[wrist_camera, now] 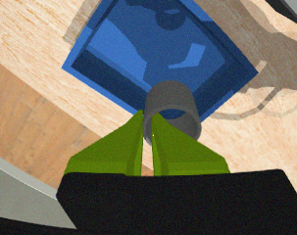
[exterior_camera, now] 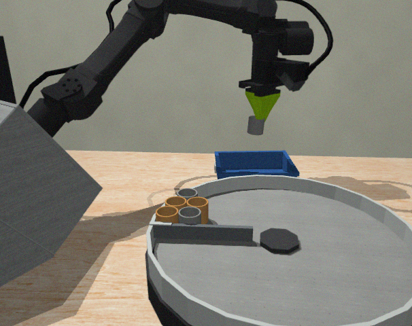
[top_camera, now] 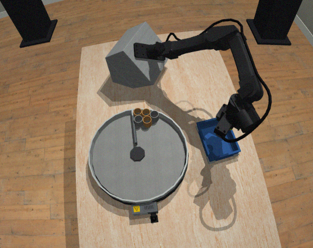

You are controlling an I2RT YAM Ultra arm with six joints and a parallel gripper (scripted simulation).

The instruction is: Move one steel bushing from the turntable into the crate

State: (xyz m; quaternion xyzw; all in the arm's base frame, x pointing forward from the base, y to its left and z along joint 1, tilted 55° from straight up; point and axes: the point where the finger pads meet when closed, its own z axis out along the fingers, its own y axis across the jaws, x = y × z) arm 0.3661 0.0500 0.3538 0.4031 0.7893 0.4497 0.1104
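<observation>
My hand is 1 cm past the blue crate, 1 cm to the left of it and 13 cm above it. From my hand the other things lie so: round grey turntable 6 cm ahead, 37 cm to the right, 11 cm below.
</observation>
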